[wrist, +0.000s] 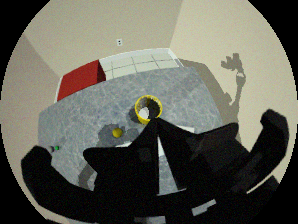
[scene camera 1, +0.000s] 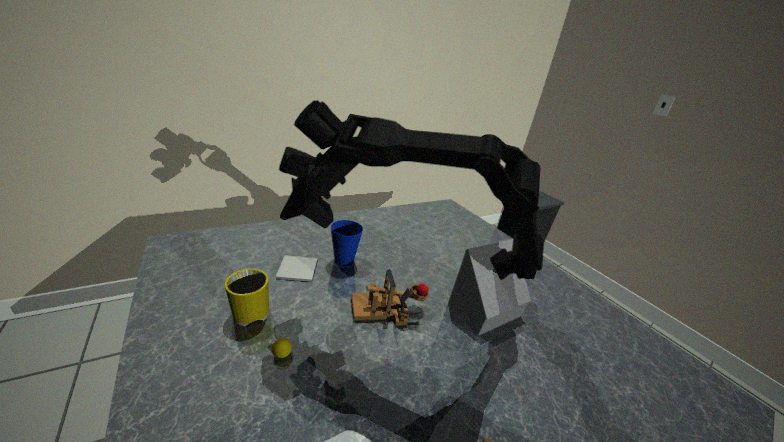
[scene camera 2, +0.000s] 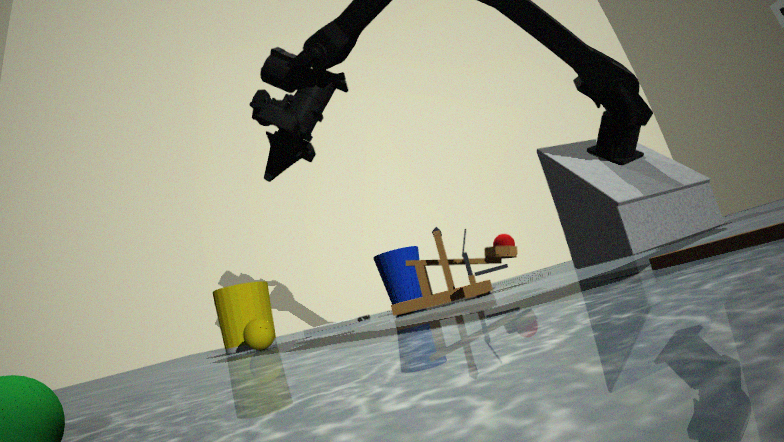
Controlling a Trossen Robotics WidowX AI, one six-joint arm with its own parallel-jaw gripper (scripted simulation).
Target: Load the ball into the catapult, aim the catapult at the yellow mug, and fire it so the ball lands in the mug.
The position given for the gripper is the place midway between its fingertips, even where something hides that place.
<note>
The gripper (scene camera 2: 266, 180) is shut, with nothing in its grasp. Further things: a wooden catapult (scene camera 2: 493, 255), a yellow mug (scene camera 2: 237, 305), a blue cup (scene camera 2: 401, 282), a yellow ball (scene camera 2: 259, 334) and a white tile (scene camera 1: 297, 268).
The wooden catapult is seen too in scene camera 1 (scene camera 1: 388, 304). The blue cup also shows in scene camera 1 (scene camera 1: 346, 234). The gripper shows as well in the wrist view (wrist: 155, 121) and in scene camera 1 (scene camera 1: 281, 218). The wrist view does not show the wooden catapult, which is hidden by the gripper. The wrist view does not show the blue cup, which is hidden by the gripper.
</note>
